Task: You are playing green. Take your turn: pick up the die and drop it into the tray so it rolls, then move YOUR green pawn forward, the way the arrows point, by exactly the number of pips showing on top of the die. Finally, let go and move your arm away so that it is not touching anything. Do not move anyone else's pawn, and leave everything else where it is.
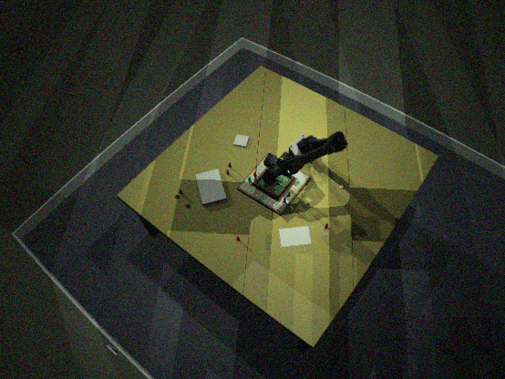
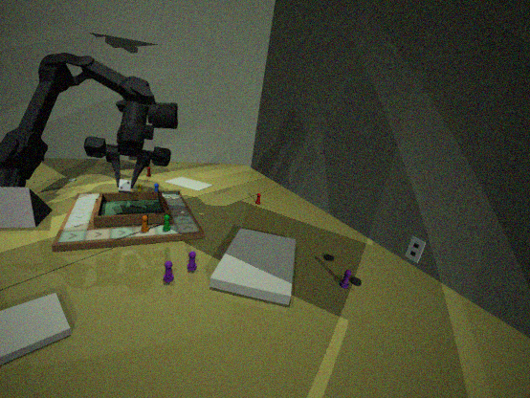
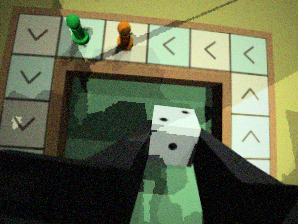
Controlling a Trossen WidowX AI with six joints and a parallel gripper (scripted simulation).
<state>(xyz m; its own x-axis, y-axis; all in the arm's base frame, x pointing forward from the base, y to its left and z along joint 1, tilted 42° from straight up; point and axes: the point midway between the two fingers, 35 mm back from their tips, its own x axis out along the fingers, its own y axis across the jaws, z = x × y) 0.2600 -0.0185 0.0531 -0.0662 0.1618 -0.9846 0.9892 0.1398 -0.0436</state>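
The green pawn lies 90 mm ahead of my gripper tip, 80 mm to the right of it and 50 mm below it. From my gripper tip the other things lie so: orange pawn: 80 mm to the right, 50 mm below, 50 mm ahead; die: right at my gripper tip; yellow pawn: 140 mm to the left, 50 mm below, 20 mm ahead.
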